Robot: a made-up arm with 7 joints.
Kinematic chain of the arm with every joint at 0, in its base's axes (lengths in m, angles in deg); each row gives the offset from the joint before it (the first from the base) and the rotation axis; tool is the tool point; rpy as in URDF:
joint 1: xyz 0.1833 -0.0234 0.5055 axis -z
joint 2: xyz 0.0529 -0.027 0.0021 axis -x
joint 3: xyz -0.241 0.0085 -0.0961 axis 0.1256 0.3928 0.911
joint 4: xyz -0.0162 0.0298 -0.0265 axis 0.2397 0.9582 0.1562
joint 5: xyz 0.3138 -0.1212 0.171 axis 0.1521 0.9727 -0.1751
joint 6: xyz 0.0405 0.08 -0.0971 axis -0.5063 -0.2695 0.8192
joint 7: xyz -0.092 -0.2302 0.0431 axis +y
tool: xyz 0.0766 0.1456 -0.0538 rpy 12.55 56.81 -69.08
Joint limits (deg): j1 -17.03..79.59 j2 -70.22..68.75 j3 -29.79..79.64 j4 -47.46..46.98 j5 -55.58..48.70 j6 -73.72..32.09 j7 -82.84..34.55
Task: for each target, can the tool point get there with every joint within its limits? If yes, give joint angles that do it. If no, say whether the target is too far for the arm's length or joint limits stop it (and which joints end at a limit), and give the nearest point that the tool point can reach.
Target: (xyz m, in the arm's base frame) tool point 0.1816 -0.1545 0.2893
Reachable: yes | joints 58.30 16.39 11.69 22.18 -16.80 -58.93 -16.00
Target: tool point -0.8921 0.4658 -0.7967
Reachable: no: too far | nearest point -0.1913 0.1084 0.0547 | short by 1.159 m
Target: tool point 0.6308 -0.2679 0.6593
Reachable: no: joint limits stop it (at a limit: joint 1, joint 2, joint 5, joint 6) | nearest point 0.4751 -0.2585 0.6081 | short by 0.164 m
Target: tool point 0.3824 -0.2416 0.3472
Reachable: yes | joints -7.84 27.38 -12.22 32.96 -37.76 -18.27 -0.87
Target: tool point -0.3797 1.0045 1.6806
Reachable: no: too far | nearest point -0.0417 0.3874 0.7317 | short by 1.181 m
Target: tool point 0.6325 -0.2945 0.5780
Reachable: no: joint limits stop it (at a limit: joint 1, joint 2, joint 5, joint 6) | nearest point 0.4882 -0.2797 0.5506 | short by 0.148 m
